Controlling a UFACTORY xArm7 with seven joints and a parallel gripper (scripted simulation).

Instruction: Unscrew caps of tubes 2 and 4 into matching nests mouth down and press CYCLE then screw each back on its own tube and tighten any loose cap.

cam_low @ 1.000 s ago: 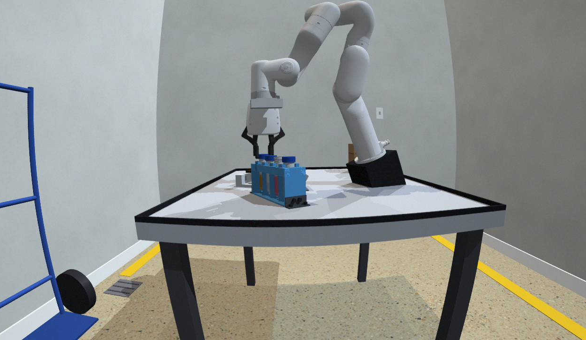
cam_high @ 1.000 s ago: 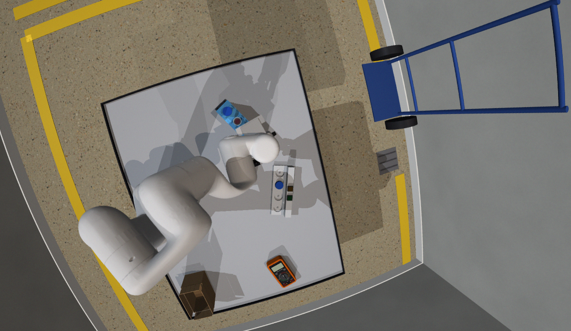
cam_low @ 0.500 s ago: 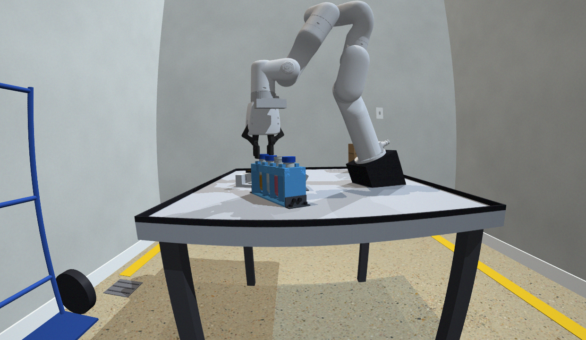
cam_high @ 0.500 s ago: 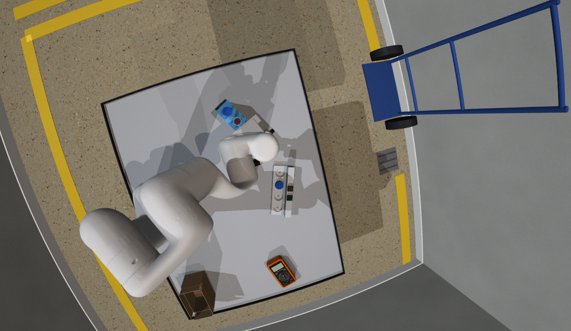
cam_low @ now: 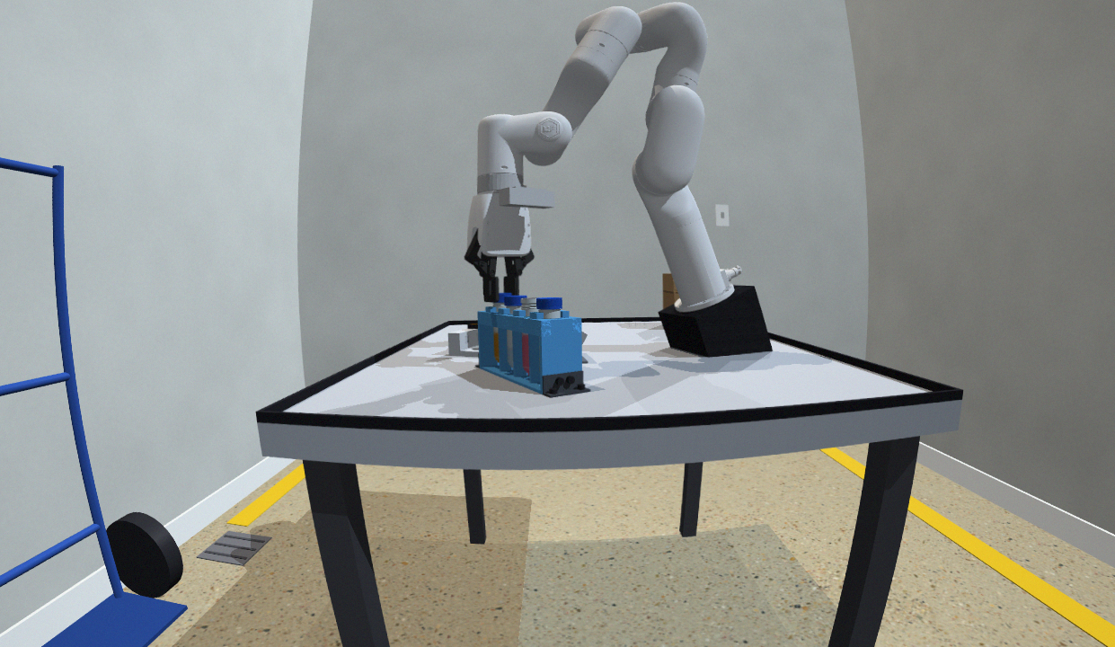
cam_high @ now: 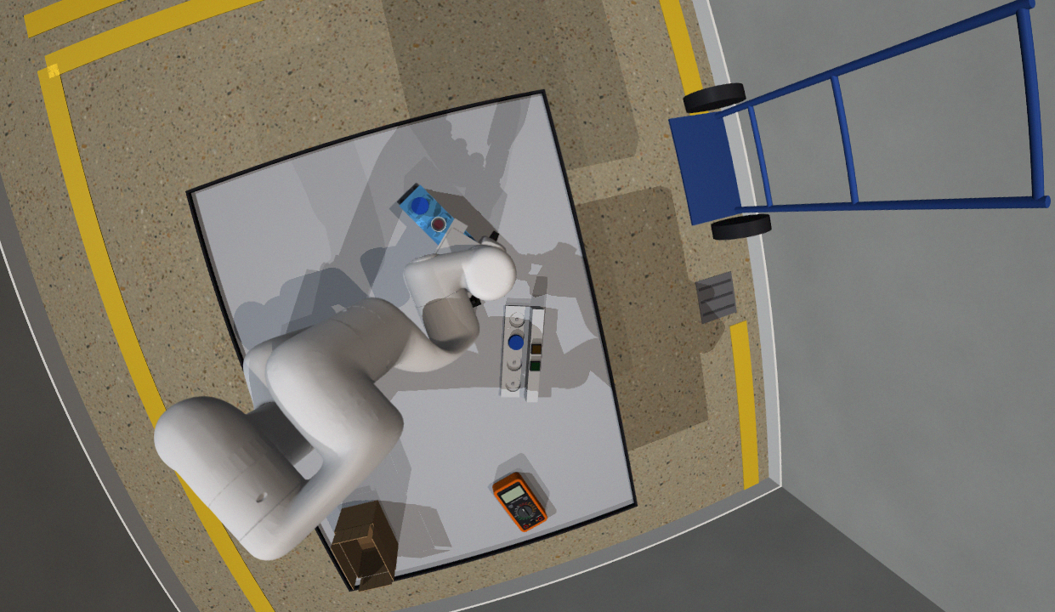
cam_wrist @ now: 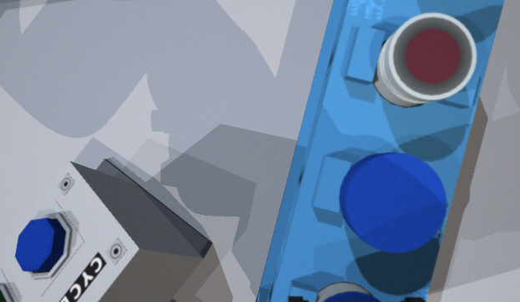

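Now: the threaded tube neck 20 mm below my hand. The rest, counted from my hand: key housing 110 mm behind, 80 mm to the right, 80 mm below; blue cycle key 130 mm behind, 60 mm to the right, 60 mm below; green ready key 130 mm behind, 100 mm to the right, 60 mm below.
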